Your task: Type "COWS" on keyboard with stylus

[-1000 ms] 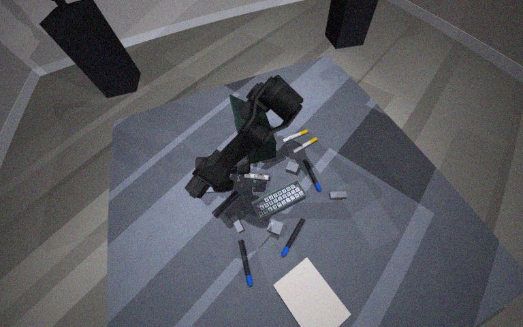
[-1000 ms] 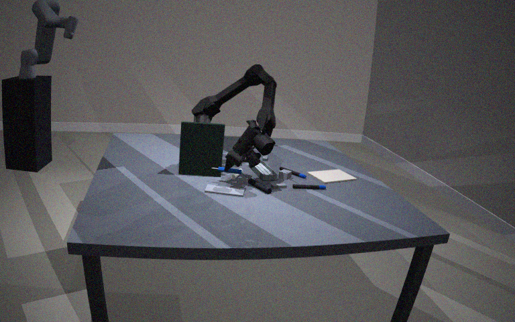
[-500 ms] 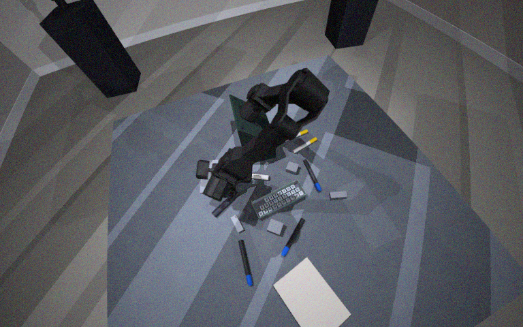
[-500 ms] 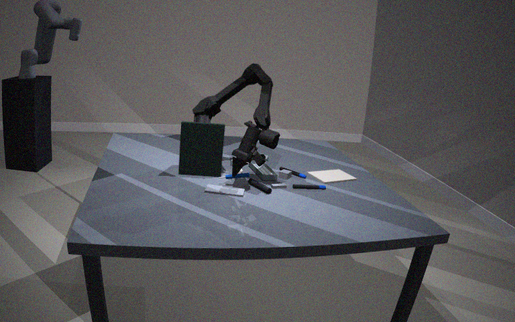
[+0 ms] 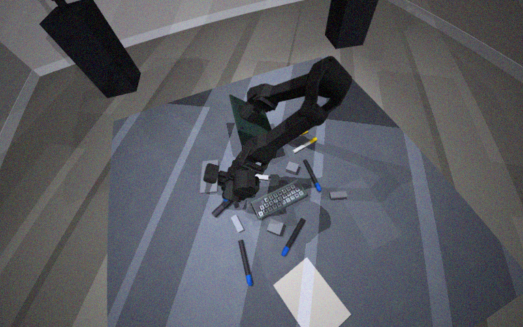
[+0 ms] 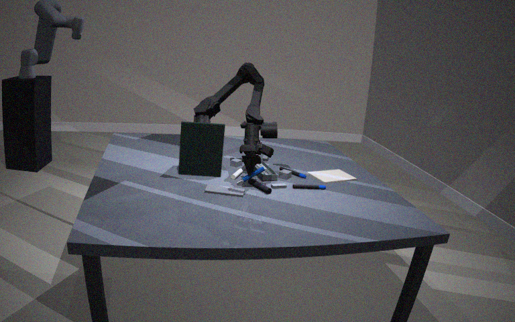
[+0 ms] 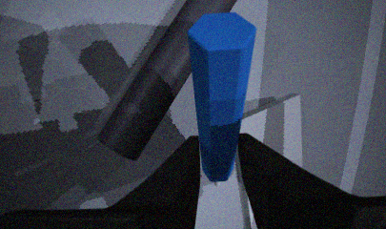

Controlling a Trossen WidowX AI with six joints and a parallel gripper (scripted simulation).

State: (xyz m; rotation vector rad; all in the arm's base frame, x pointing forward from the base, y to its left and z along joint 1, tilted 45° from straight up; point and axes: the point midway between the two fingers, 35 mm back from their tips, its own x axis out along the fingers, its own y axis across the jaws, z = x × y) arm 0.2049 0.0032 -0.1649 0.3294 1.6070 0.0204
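The blue stylus is 1 cm below my gripper tip and 1 cm behind it. Also, from my gripper tip: B key (16 cm to the left, 7 cm ahead, 3 cm below); dark cylinder (4 cm ahead, 3 cm below, 1 cm to the right); grey slab (9 cm behind, 7 cm to the right, 4 cm below).
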